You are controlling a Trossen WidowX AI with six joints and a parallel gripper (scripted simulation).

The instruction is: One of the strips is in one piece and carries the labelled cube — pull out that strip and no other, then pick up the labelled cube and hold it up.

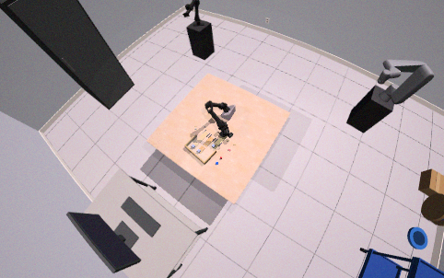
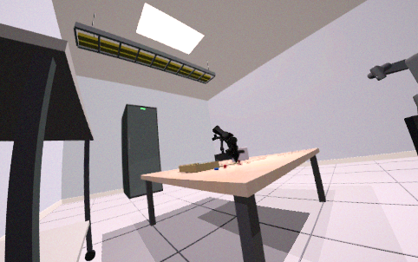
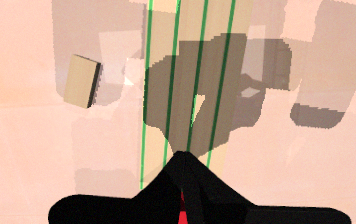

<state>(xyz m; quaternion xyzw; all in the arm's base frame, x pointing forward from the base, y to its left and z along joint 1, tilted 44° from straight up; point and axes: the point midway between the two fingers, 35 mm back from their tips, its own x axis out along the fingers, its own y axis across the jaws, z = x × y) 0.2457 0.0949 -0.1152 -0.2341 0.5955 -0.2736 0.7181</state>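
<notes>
Now: the tan block 50 mm ahead of my gripper tip and 60 mm to the left of it. Round my gripper tip: pink block 130 mm ahead, 140 mm to the left.
</notes>
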